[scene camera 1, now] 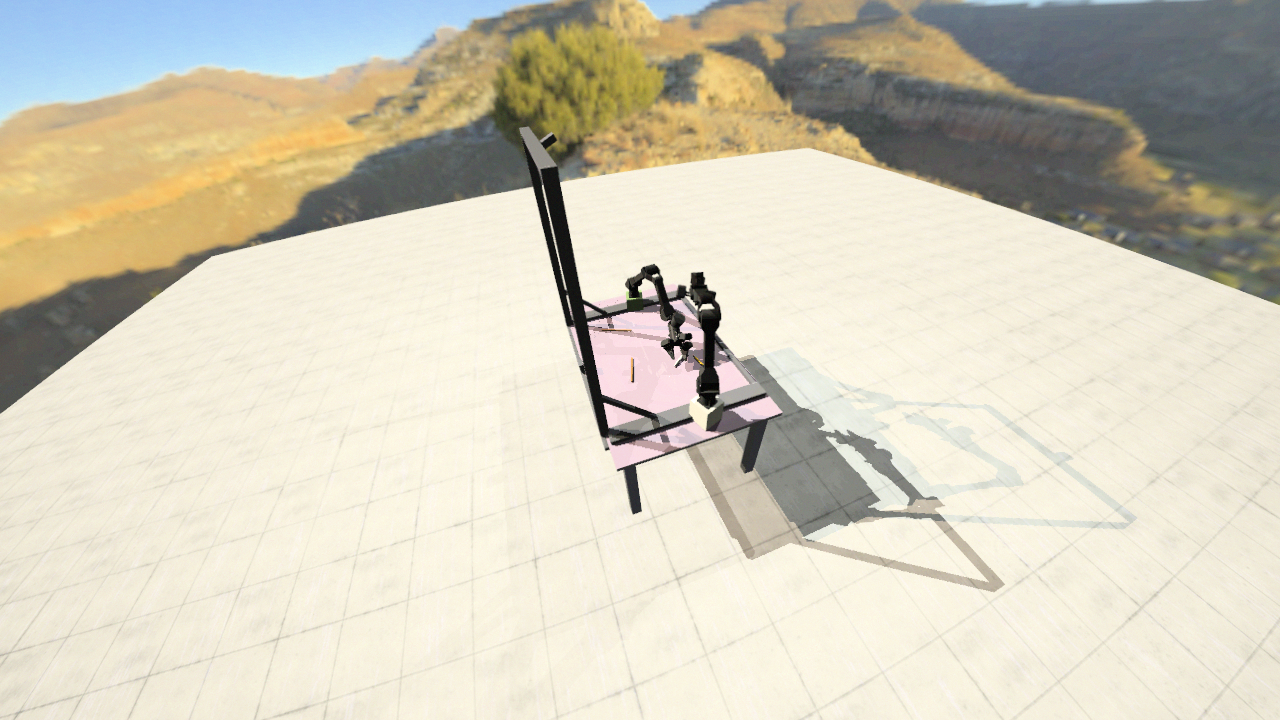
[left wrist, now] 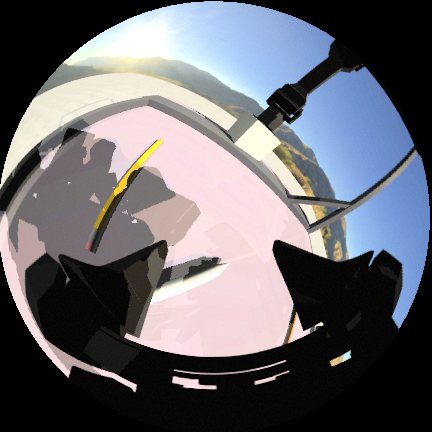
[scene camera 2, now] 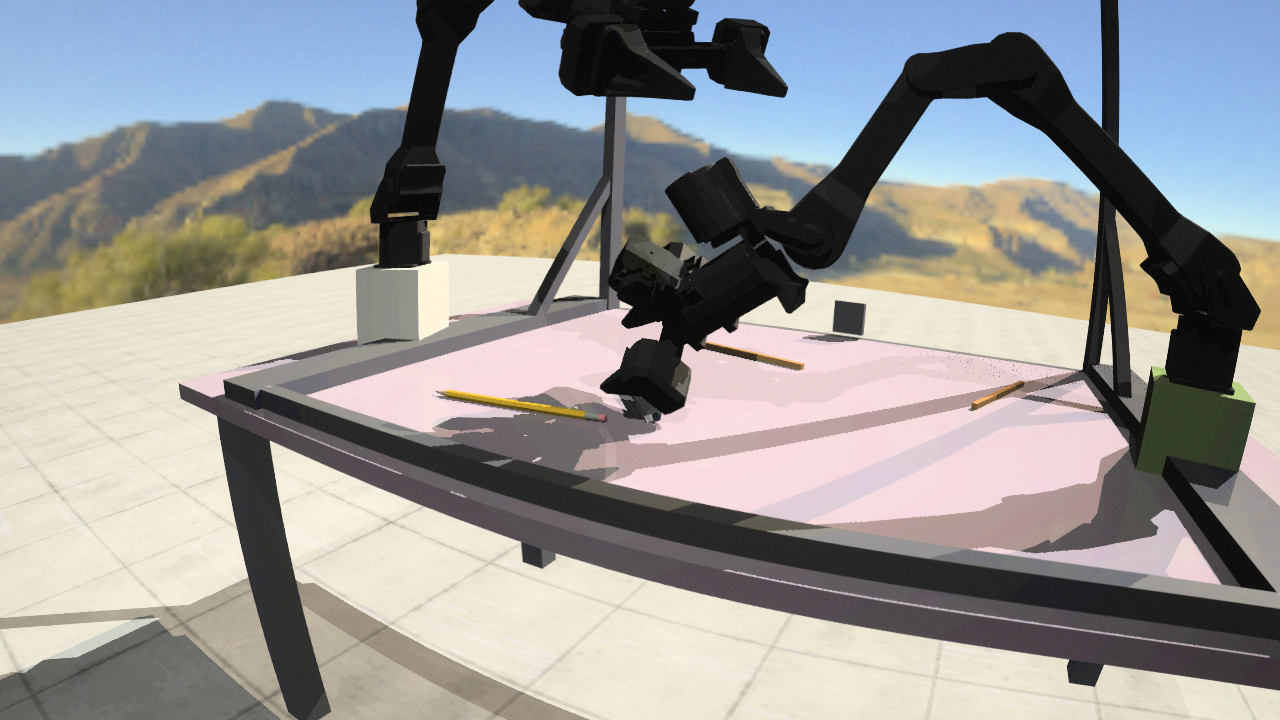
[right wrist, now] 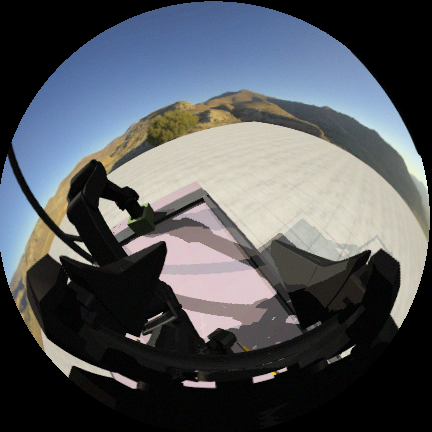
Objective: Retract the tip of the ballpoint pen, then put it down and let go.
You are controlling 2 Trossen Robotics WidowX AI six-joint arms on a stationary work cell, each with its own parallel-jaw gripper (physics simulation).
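Pixels of known places: left gripper, fingertip midpoint: (scene camera 1: 679,360) (left wrist: 221,246) (scene camera 2: 614,356); right gripper, fingertip midpoint: (scene camera 2: 742,93) (right wrist: 219,246); left arm's base, origin of the base link: (scene camera 1: 634,294) (scene camera 2: 1199,382) (right wrist: 137,212); right arm's base, origin of the base link: (scene camera 1: 707,401) (left wrist: 263,124) (scene camera 2: 402,265).
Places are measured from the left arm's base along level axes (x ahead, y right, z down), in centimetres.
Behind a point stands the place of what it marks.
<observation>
The ballpoint pen (scene camera 2: 637,407) {x 51.7, y -22.9, z 7.9 cm} (left wrist: 197,283) {x 55.5, y -18.3, z 7.3 cm}, white and black, lies on the pink table top (scene camera 2: 859,447) {x 31.2, y -17.1, z 8.4 cm}. In the left wrist view it slants between my left fingers, with one end behind the finger at the picture's left; its tip cannot be made out. My left gripper (scene camera 2: 639,395) (left wrist: 221,246) {x 58.4, y -19.1, z 4.8 cm} is open, low over the pen, pointing down, and hides part of it in scene camera 2. Nothing is gripped. My right gripper (scene camera 2: 739,92) {x 36.7, y -29.8, z -19.6 cm} (right wrist: 219,246) {x 36.7, y -29.8, z -19.6 cm} is open and empty, high above the table.
A yellow pencil (scene camera 2: 528,404) {x 58.7, y -30.3, z 7.8 cm} (left wrist: 104,202) {x 55.5, y -29.0, z 7.7 cm} lies beside the pen, its pink eraser end close to my left gripper. Two thin orange-brown sticks (scene camera 2: 756,355) {x 56.3, y 4.9, z 7.9 cm} (scene camera 2: 998,394) {x 23.7, y 10.6, z 7.8 cm} lie farther back. Dark frame rails (scene camera 2: 537,465) {x 43.8, y -41.9, z 6.4 cm} border the table, with tall posts (scene camera 2: 613,205) {x 94.6, y 18.0, z -10.0 cm} behind.
</observation>
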